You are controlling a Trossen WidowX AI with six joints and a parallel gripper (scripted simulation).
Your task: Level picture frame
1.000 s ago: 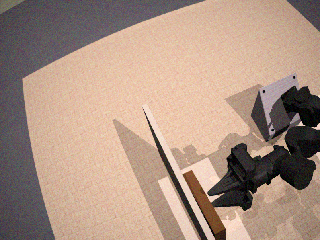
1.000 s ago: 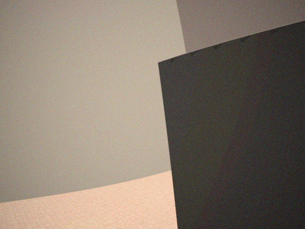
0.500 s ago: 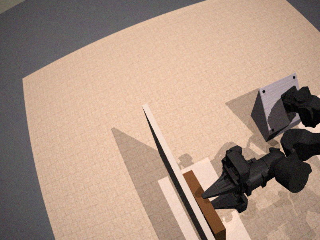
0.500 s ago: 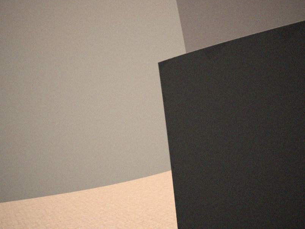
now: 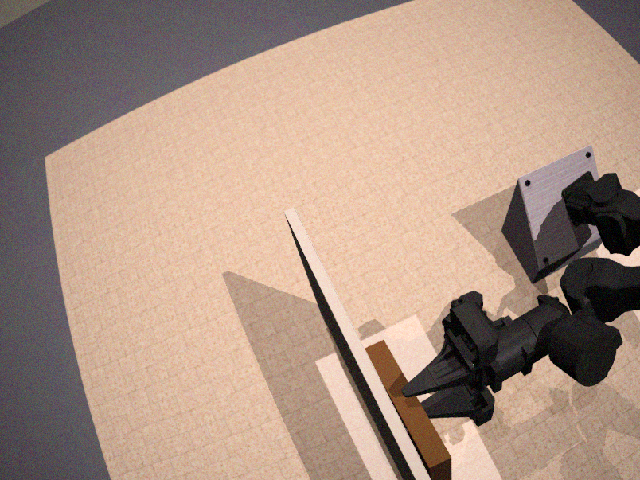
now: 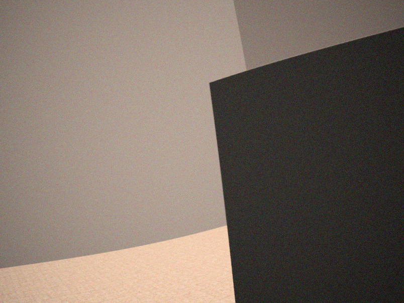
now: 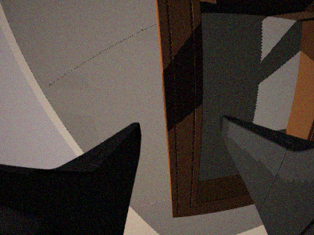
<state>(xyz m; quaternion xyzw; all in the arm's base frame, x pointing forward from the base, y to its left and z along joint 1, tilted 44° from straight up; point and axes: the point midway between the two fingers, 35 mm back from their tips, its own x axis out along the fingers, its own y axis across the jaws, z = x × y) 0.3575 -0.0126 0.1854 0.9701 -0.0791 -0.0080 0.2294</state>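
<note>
Right now the brown wooden picture frame is 50 mm below my gripper tip, 20 mm to the left of it and 10 mm ahead of it. From my gripper tip the other things lie so: wall panel 50 mm below, 20 mm ahead, 10 mm to the left.
</note>
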